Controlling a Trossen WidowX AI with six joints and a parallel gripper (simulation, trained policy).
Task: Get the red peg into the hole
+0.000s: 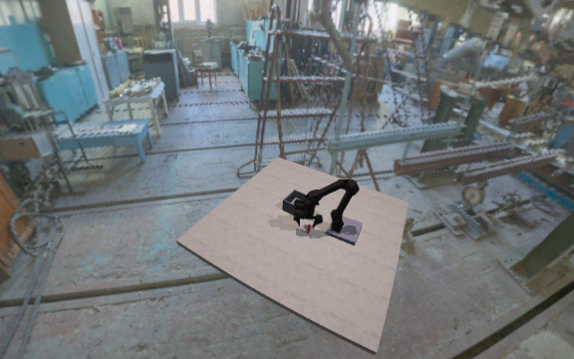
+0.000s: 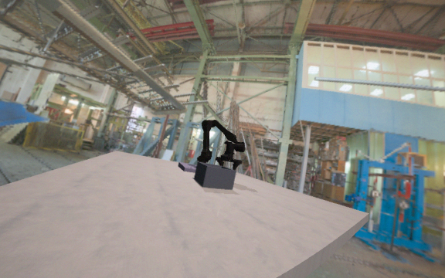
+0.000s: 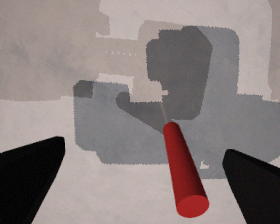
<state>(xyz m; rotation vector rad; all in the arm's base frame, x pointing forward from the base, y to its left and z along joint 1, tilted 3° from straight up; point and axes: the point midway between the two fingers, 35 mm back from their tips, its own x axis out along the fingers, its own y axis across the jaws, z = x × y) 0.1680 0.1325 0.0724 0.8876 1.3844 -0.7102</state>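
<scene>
Right now the red peg is 20 mm behind my gripper tip and 10 mm below it. Also, from my gripper tip: dark box 170 mm to the right, 170 mm ahead, 20 mm below.
</scene>
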